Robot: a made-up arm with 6 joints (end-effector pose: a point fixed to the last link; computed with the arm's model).
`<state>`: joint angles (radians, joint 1 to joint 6).
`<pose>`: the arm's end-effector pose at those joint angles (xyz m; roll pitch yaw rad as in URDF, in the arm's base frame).
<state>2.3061 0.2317 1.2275 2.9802 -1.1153 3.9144</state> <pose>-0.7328 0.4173 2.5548 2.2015 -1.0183 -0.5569</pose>
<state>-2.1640 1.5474 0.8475 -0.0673 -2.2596 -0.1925</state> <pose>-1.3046 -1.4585 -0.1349 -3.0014 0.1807 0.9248</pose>
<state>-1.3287 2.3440 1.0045 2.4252 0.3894 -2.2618</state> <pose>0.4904 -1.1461 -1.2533 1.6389 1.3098 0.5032</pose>
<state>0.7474 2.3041 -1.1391 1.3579 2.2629 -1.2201</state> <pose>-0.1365 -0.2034 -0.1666 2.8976 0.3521 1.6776</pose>
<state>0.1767 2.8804 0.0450 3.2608 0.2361 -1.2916</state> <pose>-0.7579 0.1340 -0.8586 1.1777 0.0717 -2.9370</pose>
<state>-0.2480 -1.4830 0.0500 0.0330 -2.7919 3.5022</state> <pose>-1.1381 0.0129 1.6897 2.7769 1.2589 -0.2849</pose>
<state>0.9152 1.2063 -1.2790 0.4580 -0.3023 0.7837</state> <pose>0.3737 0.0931 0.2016 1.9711 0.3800 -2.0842</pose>
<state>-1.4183 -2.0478 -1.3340 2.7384 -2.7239 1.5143</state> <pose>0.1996 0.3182 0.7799 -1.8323 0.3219 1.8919</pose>
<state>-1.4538 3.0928 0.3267 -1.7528 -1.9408 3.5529</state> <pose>-0.0715 1.0226 -0.7510 0.7448 0.0244 -0.2928</pose>
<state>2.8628 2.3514 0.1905 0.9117 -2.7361 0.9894</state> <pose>-0.3382 0.2669 -1.2663 0.6146 -1.1150 2.0754</pose>
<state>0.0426 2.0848 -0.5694 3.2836 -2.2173 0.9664</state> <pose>0.0315 0.2659 -0.4901 2.3131 0.4291 0.1672</pose>
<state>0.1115 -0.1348 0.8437 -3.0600 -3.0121 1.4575</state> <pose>0.4222 0.3151 2.5294 -1.3886 0.8494 -3.0460</pose>
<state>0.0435 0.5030 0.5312 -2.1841 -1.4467 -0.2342</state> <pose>1.6050 0.2237 1.3451 1.8578 -0.6119 1.4824</pose>
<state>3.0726 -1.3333 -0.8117 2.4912 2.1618 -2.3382</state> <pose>0.2588 -0.2309 1.4685 0.7117 1.0172 -1.3429</pose>
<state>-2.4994 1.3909 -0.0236 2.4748 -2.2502 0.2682</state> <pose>-1.0365 -1.0372 -0.2811 3.0117 -0.7978 3.0236</pose>
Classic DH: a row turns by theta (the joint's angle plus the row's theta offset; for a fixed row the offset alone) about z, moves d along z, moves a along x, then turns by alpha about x. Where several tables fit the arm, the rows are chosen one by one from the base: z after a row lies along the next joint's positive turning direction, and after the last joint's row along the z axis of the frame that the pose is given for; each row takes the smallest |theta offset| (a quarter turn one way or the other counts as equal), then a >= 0, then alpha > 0; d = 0 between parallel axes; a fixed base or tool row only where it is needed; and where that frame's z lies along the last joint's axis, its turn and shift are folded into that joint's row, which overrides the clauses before.
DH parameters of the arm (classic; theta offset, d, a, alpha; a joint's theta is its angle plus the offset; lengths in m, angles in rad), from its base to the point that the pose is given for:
joint 1: 0 0.533 0 -1.5708
joint 2: -1.5708 0 1.142 3.1416
joint 3: 0 0 0 -1.5708
joint 4: 0 -1.057 0 1.5708
joint 5: 0 0.267 0 -1.5708
joint 6: 1.5708 0 0 1.5708
tool (fixed): -1.5708 0 0 0

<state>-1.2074 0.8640 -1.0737 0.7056 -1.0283 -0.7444</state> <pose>0.0414 -0.6806 0.2259 -2.6397 0.2507 2.5447</pose>
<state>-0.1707 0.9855 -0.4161 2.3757 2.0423 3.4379</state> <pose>1.3260 -0.0333 0.1532 2.7209 -0.3465 2.2546</pose>
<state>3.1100 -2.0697 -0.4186 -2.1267 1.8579 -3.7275</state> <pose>0.8566 -0.1680 1.0584 0.6562 0.2441 2.1136</pose>
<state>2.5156 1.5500 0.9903 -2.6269 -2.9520 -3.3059</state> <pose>-1.7307 0.9645 -0.1158 -2.3883 -0.7214 -0.7499</pose>
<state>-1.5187 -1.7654 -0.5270 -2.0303 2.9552 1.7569</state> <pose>0.0897 0.5548 1.2332 -0.0739 1.2721 2.2225</pose>
